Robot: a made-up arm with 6 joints. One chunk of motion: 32 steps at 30 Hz.
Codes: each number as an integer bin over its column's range. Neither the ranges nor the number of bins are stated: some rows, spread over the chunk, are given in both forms.
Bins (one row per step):
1: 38 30 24 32 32 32
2: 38 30 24 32 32 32
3: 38 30 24 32 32 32
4: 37 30 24 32 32 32
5: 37 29 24 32 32 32
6: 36 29 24 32 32 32
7: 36 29 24 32 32 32
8: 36 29 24 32 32 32
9: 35 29 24 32 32 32
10: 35 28 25 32 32 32
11: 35 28 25 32 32 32
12: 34 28 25 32 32 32
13: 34 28 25 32 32 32
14: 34 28 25 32 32 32
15: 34 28 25 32 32 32
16: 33 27 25 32 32 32
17: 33 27 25 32 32 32
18: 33 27 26 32 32 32
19: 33 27 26 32 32 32
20: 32 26 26 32 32 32
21: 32 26 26 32 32 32
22: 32 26 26 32 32 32
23: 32 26 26 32 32 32
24: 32 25 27 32 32 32
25: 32 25 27 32 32 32
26: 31 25 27 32 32 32
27: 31 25 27 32 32 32
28: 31 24 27 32 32 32
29: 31 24 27 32 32 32
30: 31 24 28 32 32 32
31: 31 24 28 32 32 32
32: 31 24 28 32 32 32
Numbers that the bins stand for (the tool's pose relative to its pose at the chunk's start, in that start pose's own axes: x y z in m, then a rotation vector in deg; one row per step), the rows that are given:
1: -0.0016 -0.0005 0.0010 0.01 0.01 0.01
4: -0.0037 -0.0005 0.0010 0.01 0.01 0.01
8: -0.0057 -0.0041 0.0010 0.01 0.01 0.01
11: -0.0078 -0.0078 0.0035 0.01 0.01 0.01
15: -0.0098 -0.0078 0.0035 0.01 0.01 0.01
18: -0.0119 -0.0114 0.0060 0.01 0.01 0.01
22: -0.0140 -0.0151 0.0060 0.01 0.01 0.01
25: -0.0140 -0.0187 0.0086 0.01 0.01 0.01
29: -0.0160 -0.0224 0.0086 0.01 0.01 0.01
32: -0.0160 -0.0224 0.0111 0.01 0.01 0.01
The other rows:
2: -0.0016 -0.0005 0.0010 0.01 0.01 0.01
3: -0.0016 -0.0005 0.0010 0.01 0.01 0.01
5: -0.0037 -0.0041 0.0010 0.01 0.01 0.01
6: -0.0057 -0.0041 0.0010 0.01 0.01 0.01
7: -0.0057 -0.0041 0.0010 0.01 0.01 0.01
9: -0.0078 -0.0041 0.0010 0.01 0.01 0.01
10: -0.0078 -0.0078 0.0035 0.01 0.01 0.01
12: -0.0098 -0.0078 0.0035 0.01 0.01 0.01
13: -0.0098 -0.0078 0.0035 0.01 0.01 0.01
14: -0.0098 -0.0078 0.0035 0.01 0.01 0.01
16: -0.0119 -0.0114 0.0035 0.01 0.01 0.01
17: -0.0119 -0.0114 0.0035 0.01 0.01 0.01
19: -0.0119 -0.0114 0.0060 0.01 0.01 0.01
20: -0.0140 -0.0151 0.0060 0.01 0.01 0.01
21: -0.0140 -0.0151 0.0060 0.01 0.01 0.01
23: -0.0140 -0.0151 0.0060 0.01 0.01 0.01
24: -0.0140 -0.0187 0.0086 0.01 0.01 0.01
26: -0.0160 -0.0187 0.0086 0.01 0.01 0.01
27: -0.0160 -0.0187 0.0086 0.01 0.01 0.01
28: -0.0160 -0.0224 0.0086 0.01 0.01 0.01
30: -0.0160 -0.0224 0.0111 0.01 0.01 0.01
31: -0.0160 -0.0224 0.0111 0.01 0.01 0.01

